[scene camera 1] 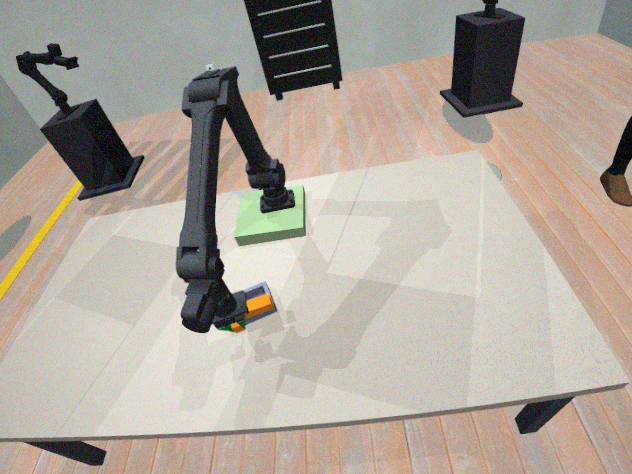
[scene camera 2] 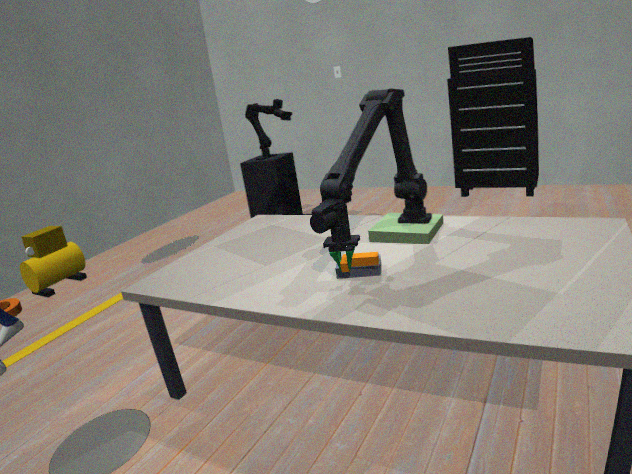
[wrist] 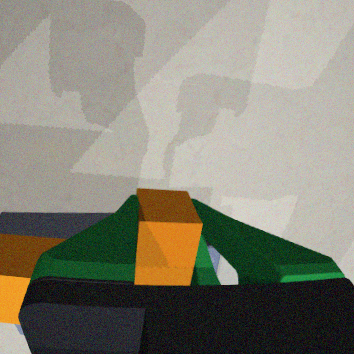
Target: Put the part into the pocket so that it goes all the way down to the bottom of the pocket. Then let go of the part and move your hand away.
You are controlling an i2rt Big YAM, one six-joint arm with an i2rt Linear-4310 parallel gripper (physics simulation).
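Frame: origin at the arm's base, x ahead, y left, z up, level; millimetres.
Seen in the pictures: gripper, fingertip midpoint: (scene camera 1: 239, 328) (scene camera 2: 345, 269) (wrist: 161, 208); arm's base, link origin: (scene camera 1: 277, 202) (scene camera 2: 415, 220).
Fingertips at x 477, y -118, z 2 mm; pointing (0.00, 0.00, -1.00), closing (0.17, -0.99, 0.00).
Note:
Pixels of each thing's middle, then the offset from my fingertips to it. Level surfaces: height alone.
- orange part, body centre: (wrist: 64, 257) (scene camera 1: 252, 313) (scene camera 2: 359, 261) dx -27, dy +39, dz +15 mm
- blue-grey tray with the pocket, body centre: (wrist: 105, 279) (scene camera 1: 248, 305) (scene camera 2: 358, 266) dx -82, dy +13, dz -24 mm
- pale table, surface height: dz -43 mm
The orange part (scene camera 1: 259, 304) (scene camera 2: 361, 259) (wrist: 18, 255) has a long bar and a block-like end. My gripper (scene camera 1: 235, 326) (scene camera 2: 344, 265) (wrist: 161, 208) points down and is shut on that end, with a green finger on either side. The blue-grey tray with the pocket (scene camera 1: 268, 290) (scene camera 2: 366, 272) (wrist: 55, 223) lies under the part. The bar shows above the tray's rim in the scene camera 2 view. In the scene camera 1 view, part of the dark pocket opening shows behind the bar. The pocket's bottom and any contact between part and tray are hidden.
The arm stands on a green base block (scene camera 1: 270, 224) (scene camera 2: 403, 235) at the back of the pale table (scene camera 1: 408, 326) (scene camera 2: 459, 306). A black drawer cabinet (scene camera 1: 296, 48) (scene camera 2: 495, 117) and a pedestal (scene camera 1: 91, 145) (scene camera 2: 271, 184) with another arm stand beyond the table.

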